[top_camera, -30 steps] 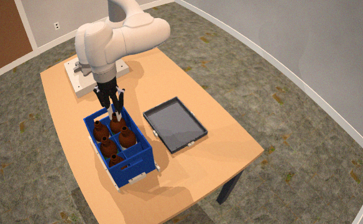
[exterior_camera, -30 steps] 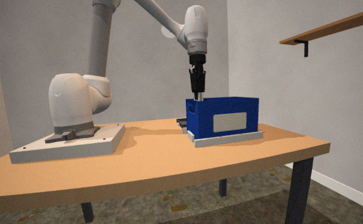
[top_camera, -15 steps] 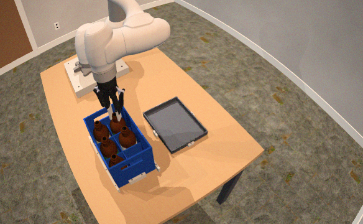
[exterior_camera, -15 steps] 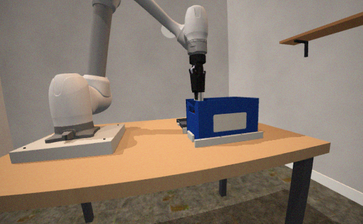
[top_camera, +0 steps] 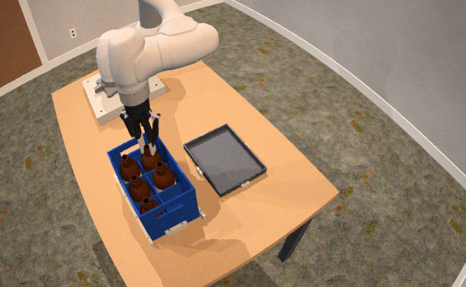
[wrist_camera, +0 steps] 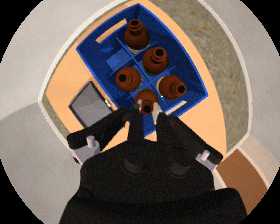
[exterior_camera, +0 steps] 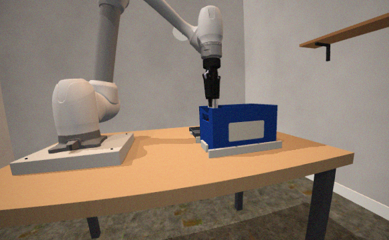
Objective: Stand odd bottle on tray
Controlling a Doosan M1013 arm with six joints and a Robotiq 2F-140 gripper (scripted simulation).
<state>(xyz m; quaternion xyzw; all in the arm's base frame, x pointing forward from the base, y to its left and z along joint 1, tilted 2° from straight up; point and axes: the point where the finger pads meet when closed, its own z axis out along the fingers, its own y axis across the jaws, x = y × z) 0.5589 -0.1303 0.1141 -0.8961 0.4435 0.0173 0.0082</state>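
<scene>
Right now the blue crate is 80 mm ahead of my hand, 50 mm to the right of it and 90 mm below it. Also, from my hand: bottle: 70 mm ahead, 100 mm to the right, 90 mm below; dark tray: 110 mm ahead, 230 mm to the left, 160 mm below.
</scene>
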